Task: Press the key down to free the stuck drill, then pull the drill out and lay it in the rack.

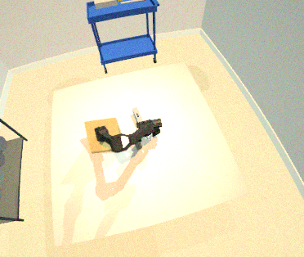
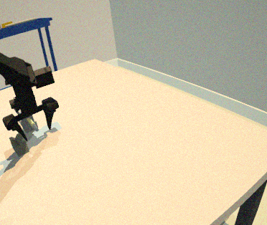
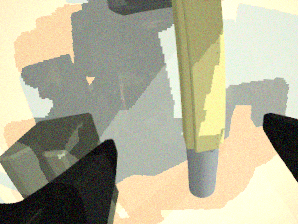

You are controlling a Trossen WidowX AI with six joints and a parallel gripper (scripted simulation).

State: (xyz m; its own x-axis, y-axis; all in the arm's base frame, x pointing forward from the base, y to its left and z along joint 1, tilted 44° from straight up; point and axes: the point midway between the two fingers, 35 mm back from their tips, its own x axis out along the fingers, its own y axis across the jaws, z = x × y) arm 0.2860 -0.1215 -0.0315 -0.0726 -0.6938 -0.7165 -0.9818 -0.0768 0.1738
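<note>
The drill lies 50 mm to the left of my gripper tip, 30 mm above it and 10 mm behind it. Also, from my gripper tip: grey block fixture: 150 mm to the left, 40 mm above, 30 mm behind; grey block: 70 mm behind, 30 mm to the right, 10 mm above; dark key: 170 mm to the left, 40 mm above, 30 mm behind.
</note>
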